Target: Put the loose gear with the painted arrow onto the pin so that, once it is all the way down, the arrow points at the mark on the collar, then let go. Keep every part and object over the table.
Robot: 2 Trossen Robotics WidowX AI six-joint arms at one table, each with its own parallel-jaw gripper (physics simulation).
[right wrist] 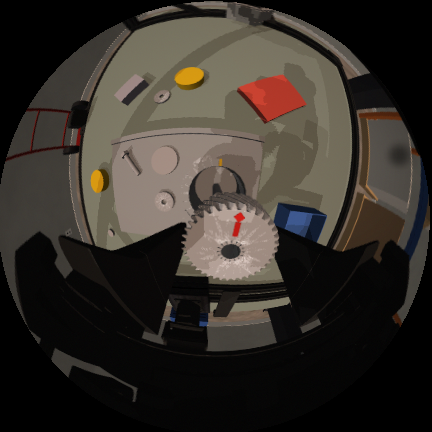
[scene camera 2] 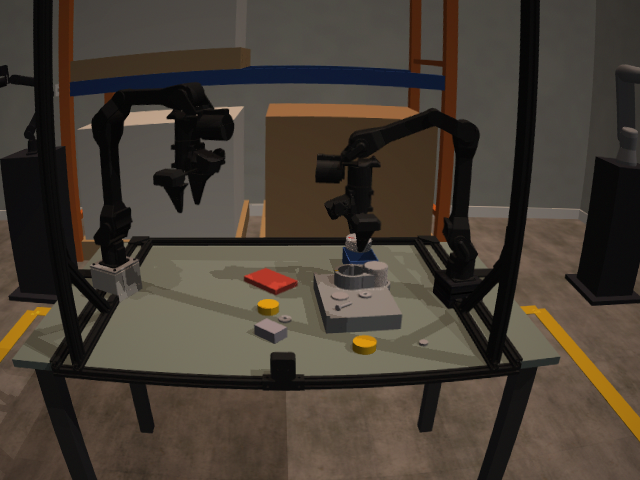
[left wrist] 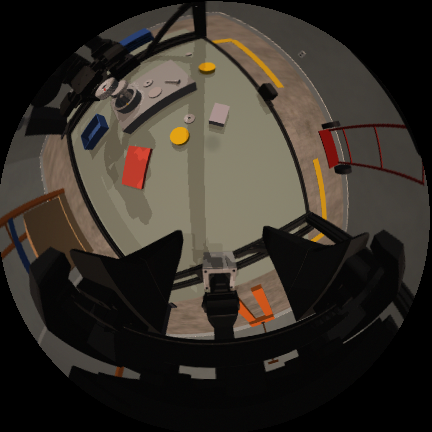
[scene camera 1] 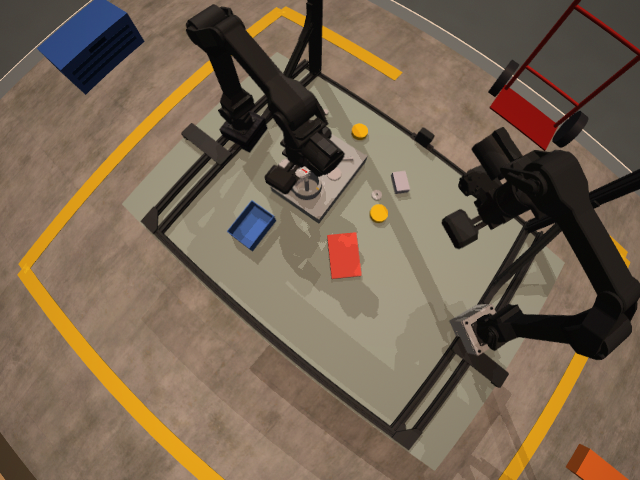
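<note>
My right gripper is shut on the loose gear, holding it roughly level above the collar. In the right wrist view the gear overlaps the collar's lower edge; its red arrow points up and slightly right. The yellow mark is at the collar's upper side. The pin stands inside the collar, its lower part hidden in the right wrist view. My left gripper is open and empty, high above the table, away from the collar.
The base plate carries a second gear beside the collar, and a bolt. A blue bin, a red block, two yellow discs, a pinkish block and a washer surround it.
</note>
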